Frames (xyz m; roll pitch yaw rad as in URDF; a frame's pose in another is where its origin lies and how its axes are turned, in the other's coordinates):
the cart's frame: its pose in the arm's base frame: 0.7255 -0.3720 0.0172 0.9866 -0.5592 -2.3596
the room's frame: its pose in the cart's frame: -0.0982 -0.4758 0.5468 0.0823 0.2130 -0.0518
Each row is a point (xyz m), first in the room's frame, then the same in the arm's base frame.
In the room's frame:
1: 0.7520 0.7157 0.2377
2: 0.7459 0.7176 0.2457
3: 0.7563 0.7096 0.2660
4: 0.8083 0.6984 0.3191
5: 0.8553 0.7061 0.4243
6: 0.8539 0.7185 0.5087
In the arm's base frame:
1: 0.1500 -0.2844 0.8474
2: 0.1501 -0.2746 0.8505
3: 0.1280 -0.2685 0.8584
4: 0.0631 -0.2716 0.8961
5: -0.0164 -0.2376 0.9726
6: -0.0551 -0.1814 1.0238

